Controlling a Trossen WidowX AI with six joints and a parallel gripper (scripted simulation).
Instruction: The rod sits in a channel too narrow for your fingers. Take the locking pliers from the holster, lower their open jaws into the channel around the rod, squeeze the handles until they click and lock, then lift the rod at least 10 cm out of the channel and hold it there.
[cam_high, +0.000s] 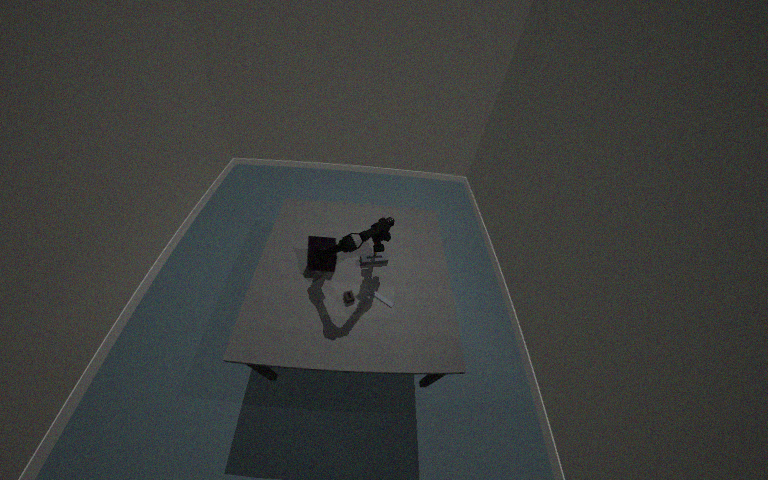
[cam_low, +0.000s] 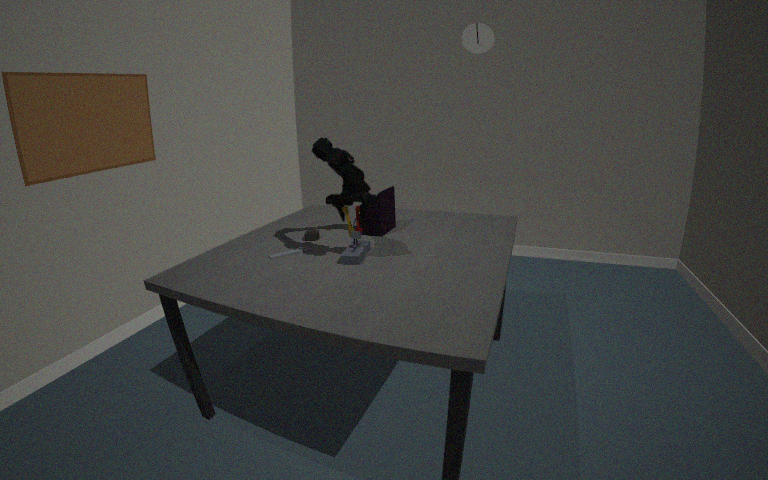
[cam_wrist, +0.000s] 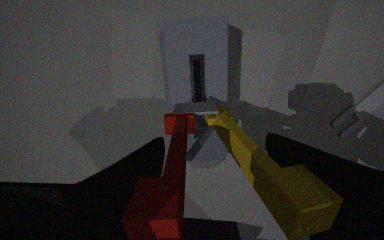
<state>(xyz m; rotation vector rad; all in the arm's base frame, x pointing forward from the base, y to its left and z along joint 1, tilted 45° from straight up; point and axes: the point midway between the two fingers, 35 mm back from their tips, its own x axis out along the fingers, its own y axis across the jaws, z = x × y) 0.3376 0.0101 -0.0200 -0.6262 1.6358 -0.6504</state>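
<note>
The channel block lies 120 mm below my gripper tip and 10 mm to the left of it. The rest, counted from my gripper tip: yellow handle: 20 mm to the right; holster block: 270 mm to the right, 180 mm behind, 130 mm below.
</note>
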